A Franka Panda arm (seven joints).
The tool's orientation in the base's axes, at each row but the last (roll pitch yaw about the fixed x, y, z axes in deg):
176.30 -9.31 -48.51
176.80 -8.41 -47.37
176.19 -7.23 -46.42
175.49 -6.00 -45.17
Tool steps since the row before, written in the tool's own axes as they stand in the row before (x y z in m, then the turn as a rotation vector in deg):
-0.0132 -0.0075 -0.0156 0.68 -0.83 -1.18
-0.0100 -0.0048 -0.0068 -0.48 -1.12 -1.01
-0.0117 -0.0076 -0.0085 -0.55 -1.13 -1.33
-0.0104 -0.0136 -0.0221 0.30 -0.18 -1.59
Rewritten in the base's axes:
-0.0039 0.0172 0.0127 1.00 0.23 1.22
-0.0035 0.0115 0.0050 0.45 1.25 0.87
-0.0028 0.0148 0.0064 0.40 1.35 1.17
0.0020 0.0197 0.0198 0.31 0.12 1.59

